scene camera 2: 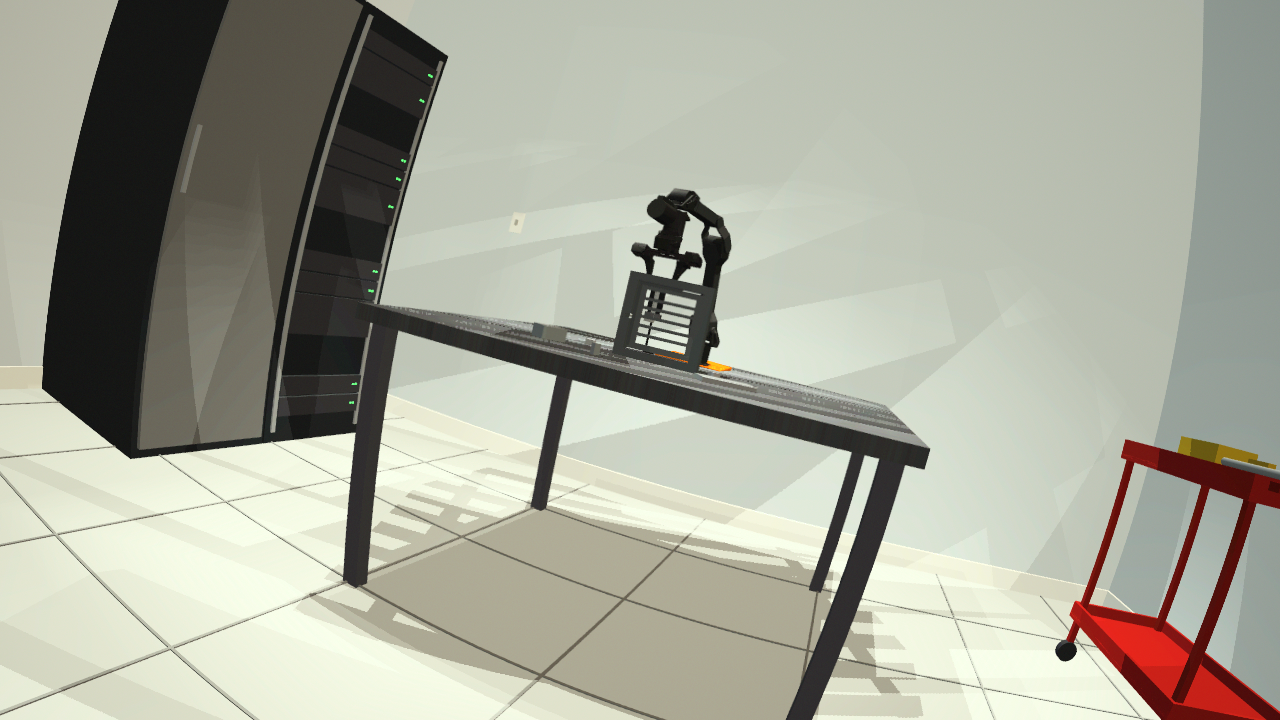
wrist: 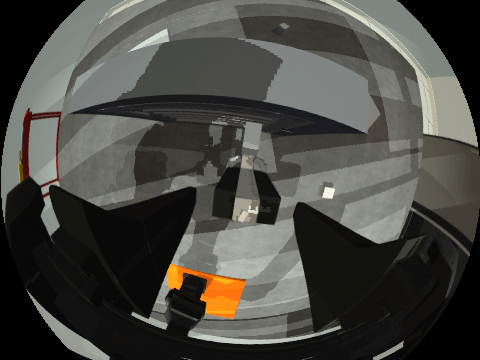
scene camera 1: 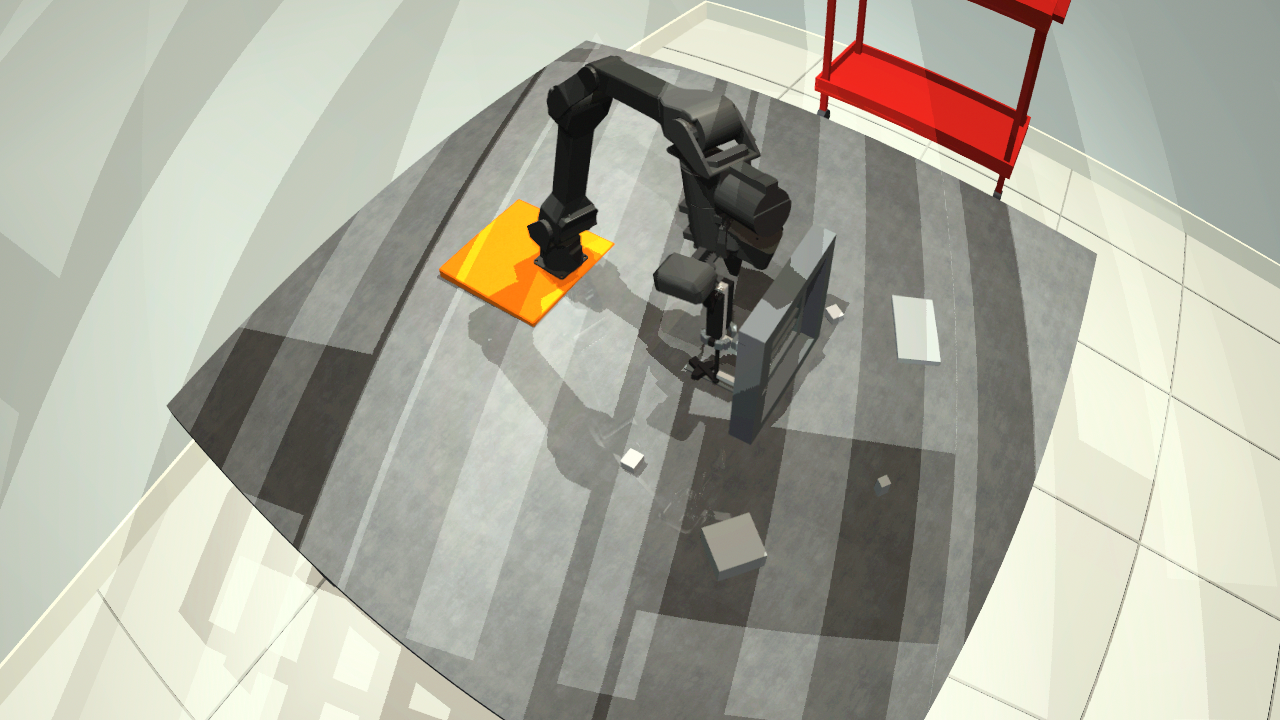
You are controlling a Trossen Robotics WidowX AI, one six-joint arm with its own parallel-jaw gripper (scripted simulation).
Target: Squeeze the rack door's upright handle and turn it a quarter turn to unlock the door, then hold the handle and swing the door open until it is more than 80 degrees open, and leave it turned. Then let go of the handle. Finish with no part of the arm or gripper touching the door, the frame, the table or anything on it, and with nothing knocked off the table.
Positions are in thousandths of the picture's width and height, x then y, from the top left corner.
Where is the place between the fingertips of my gripper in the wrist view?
At 514, 562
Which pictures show my gripper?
Scene camera 2, the wrist view and scene camera 1: all of them.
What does my gripper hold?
Nothing.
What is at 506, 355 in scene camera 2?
My gripper.
